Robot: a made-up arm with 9 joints. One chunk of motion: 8 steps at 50 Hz.
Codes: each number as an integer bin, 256 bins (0 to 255) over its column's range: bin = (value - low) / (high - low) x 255, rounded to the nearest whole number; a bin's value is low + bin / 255 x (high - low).
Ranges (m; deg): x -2.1..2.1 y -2.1..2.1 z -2.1..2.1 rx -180..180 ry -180..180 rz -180..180
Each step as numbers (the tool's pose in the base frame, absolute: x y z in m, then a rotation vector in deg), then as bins.
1 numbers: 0.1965 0.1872 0.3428 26.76 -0.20 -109.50
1 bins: 139 139 148 146 127 50
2 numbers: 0.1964 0.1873 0.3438 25.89 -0.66 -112.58
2 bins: 139 139 148 146 127 48
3 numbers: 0.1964 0.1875 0.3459 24.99 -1.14 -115.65
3 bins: 139 139 149 145 127 46
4 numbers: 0.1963 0.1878 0.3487 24.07 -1.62 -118.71
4 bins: 139 139 149 145 126 43
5 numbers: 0.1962 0.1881 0.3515 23.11 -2.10 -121.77
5 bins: 139 139 149 144 126 41
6 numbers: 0.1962 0.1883 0.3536 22.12 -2.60 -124.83
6 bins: 139 139 149 143 126 39
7 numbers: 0.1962 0.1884 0.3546 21.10 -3.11 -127.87
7 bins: 139 139 149 142 125 37
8 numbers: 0.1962 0.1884 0.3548 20.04 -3.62 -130.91
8 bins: 139 139 149 142 125 35
